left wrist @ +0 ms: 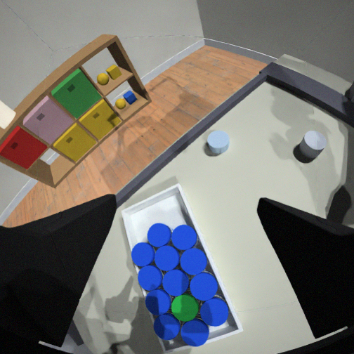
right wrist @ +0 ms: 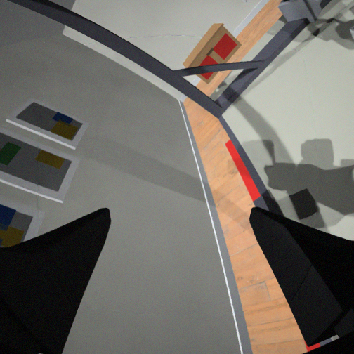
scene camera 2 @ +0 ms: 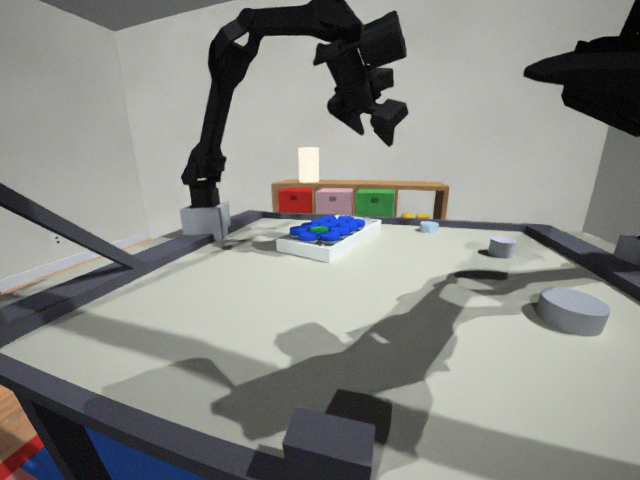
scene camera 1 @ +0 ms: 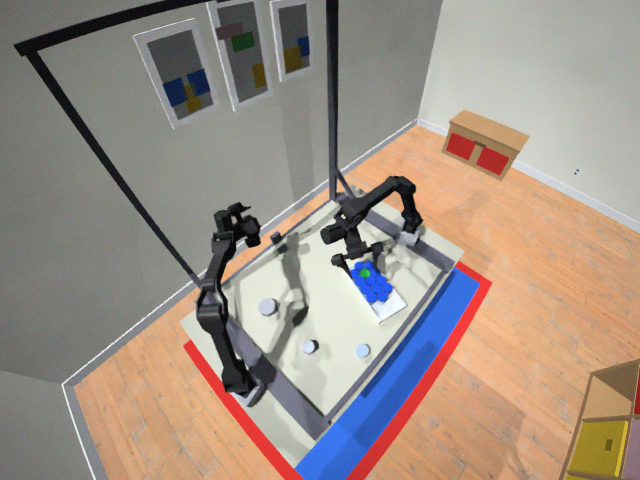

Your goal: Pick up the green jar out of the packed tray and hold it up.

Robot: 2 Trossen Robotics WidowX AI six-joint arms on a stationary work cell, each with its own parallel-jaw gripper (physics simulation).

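Frame: origin at the left arm's base, x ahead, y left, z up, level; metres.
Seen in the pictures: left gripper, between the fingertips: (scene camera 2: pixel 375 139) (scene camera 1: pixel 364 275); right gripper, between the fingertips: (scene camera 1: pixel 255 216); left arm's base, origin of its link: (scene camera 2: pixel 205 205) (scene camera 1: pixel 409 228); right arm's base, origin of its link: (scene camera 1: pixel 244 386).
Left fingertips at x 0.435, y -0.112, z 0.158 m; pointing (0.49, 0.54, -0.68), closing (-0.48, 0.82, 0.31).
Offsets run from my left fingertips to a thing's top centre.
The green jar @(dx -0.132, dy -0.018, dz -0.199 m) (scene camera 1: pixel 364 273) (scene camera 2: pixel 319 229) (left wrist: pixel 185 307) stands upright among several blue-lidded jars @(dx -0.030, dy +0.044, dz -0.199 m) (scene camera 1: pixel 371 297) @(dx -0.111, dy -0.062, dz -0.199 m) (scene camera 2: pixel 330 236) (left wrist: pixel 166 258) in the white tray (scene camera 1: pixel 389 310) (scene camera 2: pixel 305 251) (left wrist: pixel 155 214), toward the tray's lower end in the left wrist view. Its sides are mostly hidden by its neighbours. My left gripper (scene camera 1: pixel 364 269) (scene camera 2: pixel 376 138) (left wrist: pixel 188 203) is open and empty, pointing down high above the table near the tray, apart from the jars. My right gripper (right wrist: pixel 181 215) is open and empty, raised far from the tray; its wrist view shows wall and floor between its fingers.
A wide grey disc @(dx +0.181, dy -0.354, dz -0.215 m) (scene camera 1: pixel 267 306) (scene camera 2: pixel 572 311), a smaller grey cylinder @(dx +0.266, dy -0.116, dz -0.210 m) (scene camera 1: pixel 309 346) (scene camera 2: pixel 501 247) (left wrist: pixel 313 144) and a light-blue cylinder @(dx +0.194, dy +0.085, dz -0.221 m) (scene camera 1: pixel 362 350) (scene camera 2: pixel 429 227) (left wrist: pixel 218 142) stand on the table apart from the tray. Dark frame rails edge the table, with an upright post (scene camera 1: pixel 332 103) at the back.
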